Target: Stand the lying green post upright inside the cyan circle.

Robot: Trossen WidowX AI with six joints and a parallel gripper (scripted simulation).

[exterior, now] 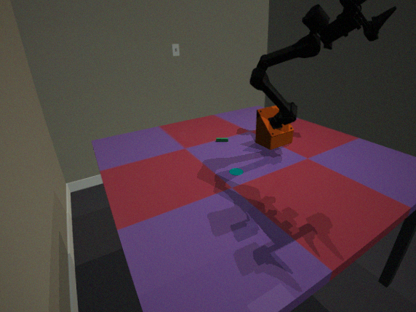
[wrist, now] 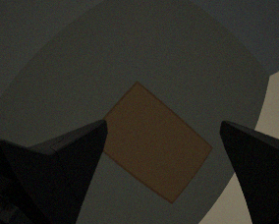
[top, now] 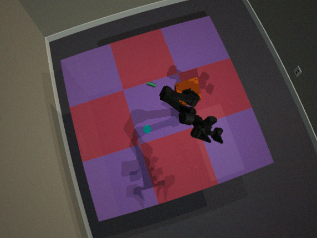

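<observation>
My gripper tip is now 170 mm short of the green post, 650 mm to the left of it and 620 mm above it. Also, from my gripper tip: cyan circle (290 mm ahead, 330 mm to the right, 630 mm below).
</observation>
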